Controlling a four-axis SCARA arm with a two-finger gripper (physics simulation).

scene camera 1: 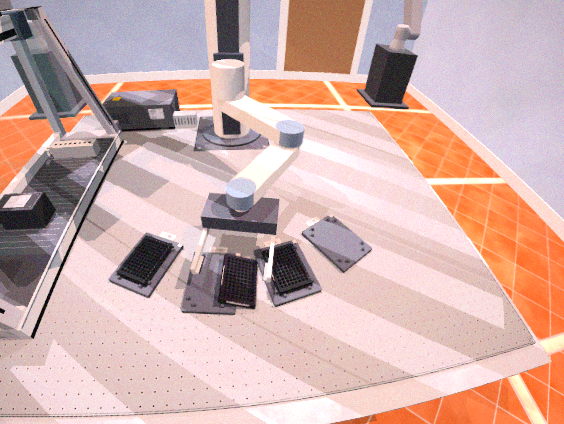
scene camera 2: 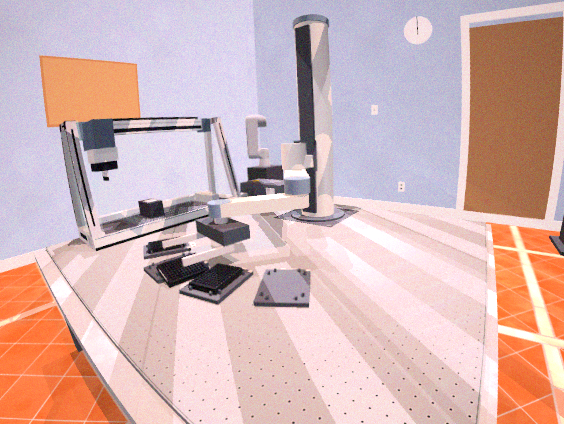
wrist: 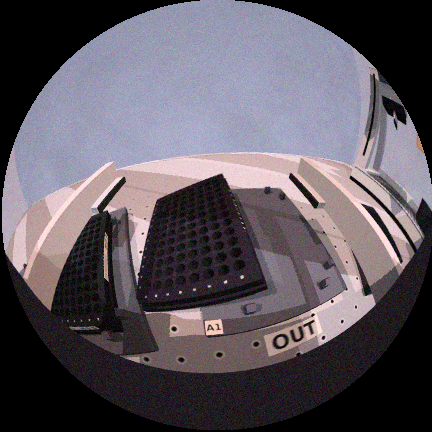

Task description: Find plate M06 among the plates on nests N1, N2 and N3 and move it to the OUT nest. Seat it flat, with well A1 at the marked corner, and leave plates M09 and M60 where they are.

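A black plate lies off-centre on the OUT nest, overhanging the side towards the neighbouring nest. It looks slightly tilted; its plate number and well A1 cannot be read. The nest's A1 tag shows at its near corner in the wrist view. My gripper is open, with one finger on each side of this plate and neither touching it. Another black plate sits on the nest to the right, and a third on the nest to the left.
A bare nest stands at the far right of the row. One finger hangs close to the right-hand neighbour plate's edge. A framed gantry machine with a black box stands on the left. A dark controller box is behind.
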